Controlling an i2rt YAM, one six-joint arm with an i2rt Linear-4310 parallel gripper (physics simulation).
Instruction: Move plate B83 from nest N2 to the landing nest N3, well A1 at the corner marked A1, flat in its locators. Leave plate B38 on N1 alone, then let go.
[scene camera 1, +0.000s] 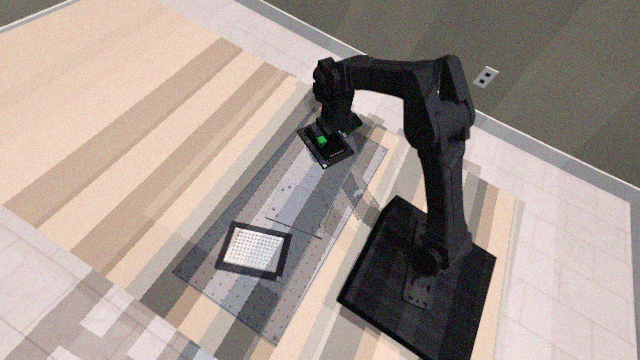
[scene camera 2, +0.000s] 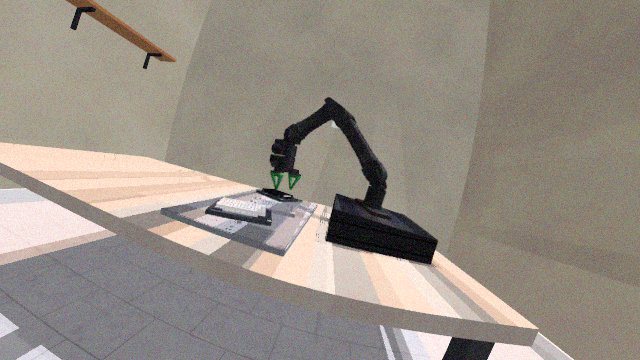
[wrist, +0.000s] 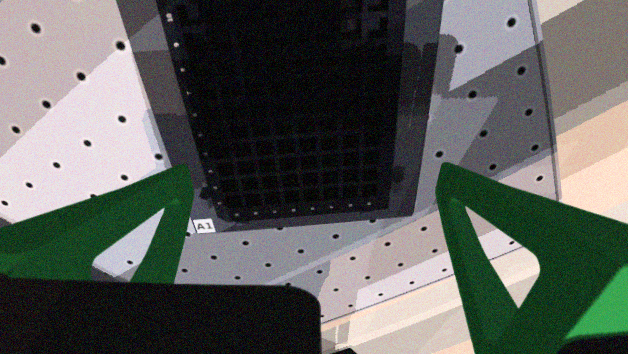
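Observation:
A black well plate lies in a dark nest at the far end of the board. It looks flat; its marks are too small to read. The nest's A1 label is beside the plate's near left corner in the wrist view. My gripper is open and empty above the plate, fingers spread wider than it. A white well plate sits in the near nest. The middle nest holds no plate. I cannot read nest numbers.
The perforated board carries the nests on the striped-looking table. The arm's black base block stands beside the board. A wooden shelf is on the wall.

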